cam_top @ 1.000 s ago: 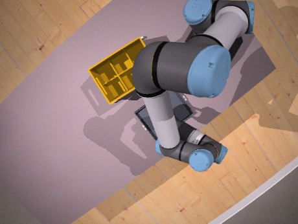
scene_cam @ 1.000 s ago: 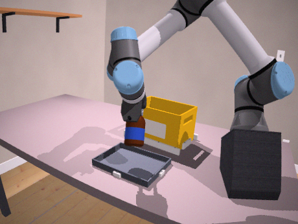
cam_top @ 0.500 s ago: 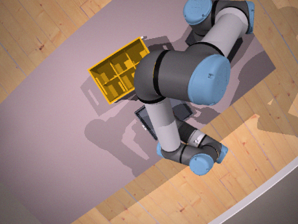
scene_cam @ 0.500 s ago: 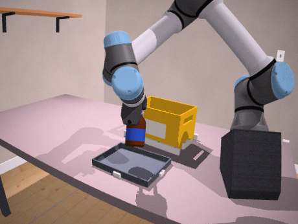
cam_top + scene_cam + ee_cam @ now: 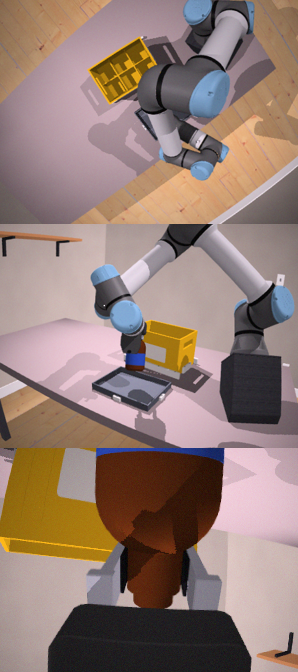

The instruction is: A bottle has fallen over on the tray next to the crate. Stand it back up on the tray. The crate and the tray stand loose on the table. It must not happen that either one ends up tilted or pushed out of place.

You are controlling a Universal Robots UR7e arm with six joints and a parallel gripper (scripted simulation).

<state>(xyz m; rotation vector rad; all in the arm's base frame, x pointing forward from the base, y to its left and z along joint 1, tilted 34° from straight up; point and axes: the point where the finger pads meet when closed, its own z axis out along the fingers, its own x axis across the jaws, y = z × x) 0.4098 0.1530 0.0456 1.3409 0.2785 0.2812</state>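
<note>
Right now my hand is 50 mm above the bottle and 10 mm to the right of it. Also, from my hand: dark grey tray 190 mm below, 50 mm to the left, 10 mm behind; then yellow crate 250 mm to the right, 120 mm below, 30 mm behind.
</note>
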